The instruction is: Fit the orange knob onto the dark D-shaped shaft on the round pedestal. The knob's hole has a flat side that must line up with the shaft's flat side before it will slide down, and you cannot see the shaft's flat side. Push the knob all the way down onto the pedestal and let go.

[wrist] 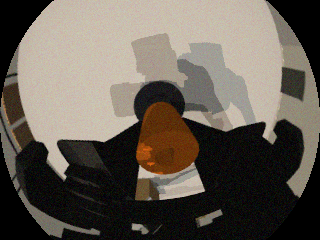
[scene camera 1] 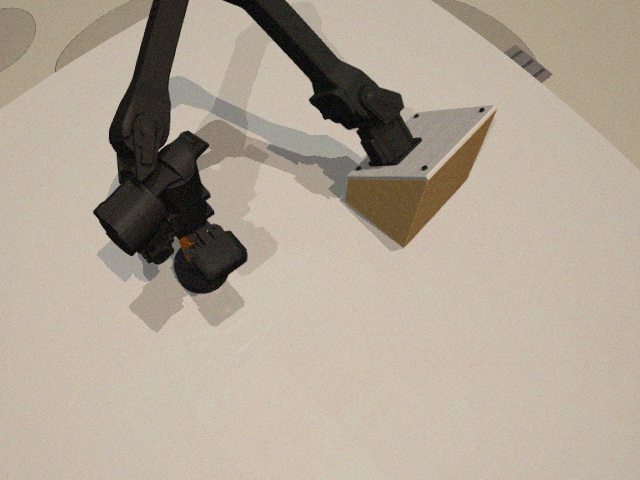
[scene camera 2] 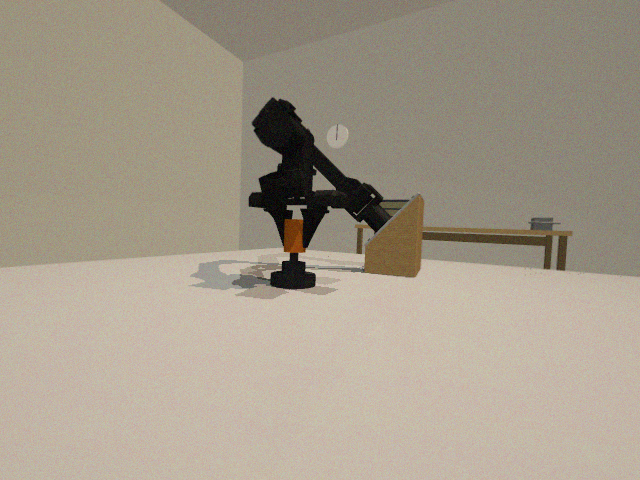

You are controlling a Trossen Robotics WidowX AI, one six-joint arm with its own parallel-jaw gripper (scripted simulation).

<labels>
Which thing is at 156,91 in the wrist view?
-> A round black pedestal.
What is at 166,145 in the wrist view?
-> An orange knob.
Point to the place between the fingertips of my gripper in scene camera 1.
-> At 197,247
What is my gripper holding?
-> An orange knob.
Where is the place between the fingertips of my gripper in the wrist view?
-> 161,123
</labels>
